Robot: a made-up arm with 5 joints.
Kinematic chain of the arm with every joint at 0, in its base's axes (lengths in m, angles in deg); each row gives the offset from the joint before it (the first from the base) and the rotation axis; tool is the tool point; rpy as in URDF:
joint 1: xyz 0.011 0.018 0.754 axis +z
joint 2: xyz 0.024 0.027 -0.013 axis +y
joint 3: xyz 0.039 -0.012 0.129 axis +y
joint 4: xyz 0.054 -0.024 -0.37 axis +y
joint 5: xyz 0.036 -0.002 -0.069 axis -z
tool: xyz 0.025 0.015 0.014 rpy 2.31 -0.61 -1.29
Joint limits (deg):
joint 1: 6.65..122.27
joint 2: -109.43..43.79
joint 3: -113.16..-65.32
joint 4: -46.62..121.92
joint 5: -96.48..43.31
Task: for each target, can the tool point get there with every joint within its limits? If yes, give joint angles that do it. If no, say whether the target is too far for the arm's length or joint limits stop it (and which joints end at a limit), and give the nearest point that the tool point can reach.
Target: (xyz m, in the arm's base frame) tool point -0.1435 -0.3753 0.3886
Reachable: no: joint limits stop it (at a limit: joint 2, joint 3, joint 4) | nearest point -0.1560 -0.4072 0.9063 | short by 0.519 m
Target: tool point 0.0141 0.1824 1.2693
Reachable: yes | joints 89.89 -44.82 -98.52 30.69 14.53
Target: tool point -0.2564 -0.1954 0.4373
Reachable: no: joint limits stop it (at a limit: joint 1, joint 2, joint 3, joint 4) | nearest point -0.1457 0.2334 0.4513 | short by 0.443 m
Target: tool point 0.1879 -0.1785 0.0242
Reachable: no: too far | nearest point 0.3083 0.0353 0.4036 | short by 0.452 m
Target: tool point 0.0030 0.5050 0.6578
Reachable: yes | joints 88.89 24.67 -86.77 70.53 -71.64
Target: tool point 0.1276 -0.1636 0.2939
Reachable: no: joint limits stop it (at a limit: joint 1, joint 2, joint 3, joint 4, joint 5) | nearest point 0.2729 0.0312 0.4293 | short by 0.278 m
